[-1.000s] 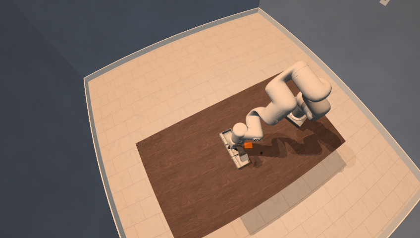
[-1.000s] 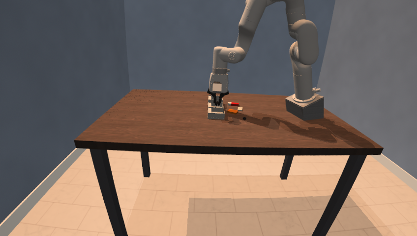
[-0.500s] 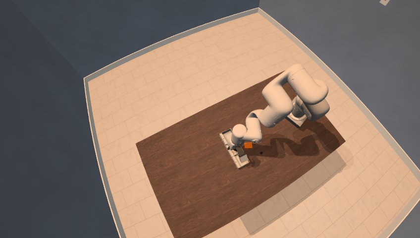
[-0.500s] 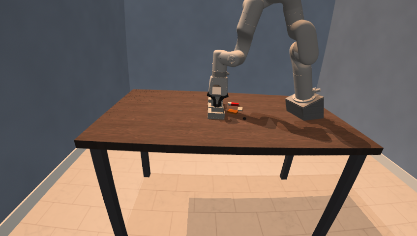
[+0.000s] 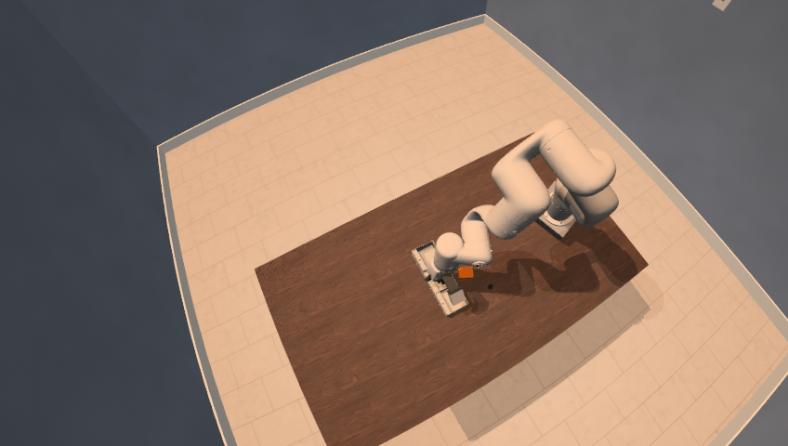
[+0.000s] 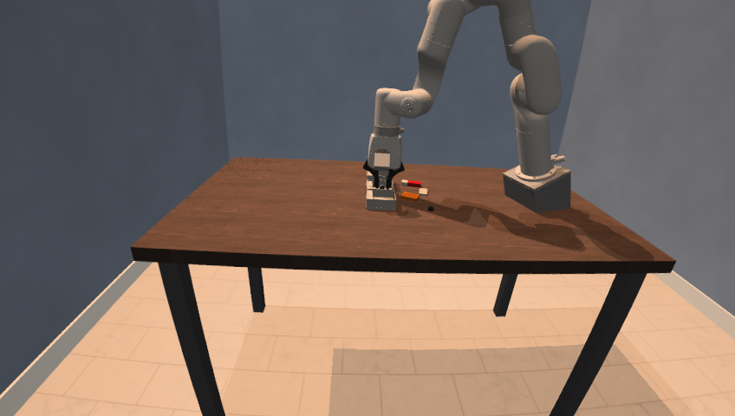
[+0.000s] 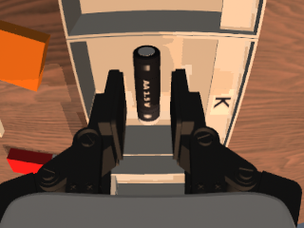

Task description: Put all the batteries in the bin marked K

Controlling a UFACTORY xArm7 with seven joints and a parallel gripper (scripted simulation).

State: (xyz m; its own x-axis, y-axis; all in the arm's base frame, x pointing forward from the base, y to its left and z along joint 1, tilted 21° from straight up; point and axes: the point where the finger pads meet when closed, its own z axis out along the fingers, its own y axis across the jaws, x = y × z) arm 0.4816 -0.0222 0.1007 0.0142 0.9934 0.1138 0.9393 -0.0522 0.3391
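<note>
Now: hand 10 mm short of the bin marked K and 10 mm above it. From my hand the other things lie so: black cylindrical battery: 20 mm below; then orange block: 90 mm behind, 20 mm to the left, 30 mm below; then red-and-white block: 100 mm behind, 100 mm to the right, 30 mm below.
</note>
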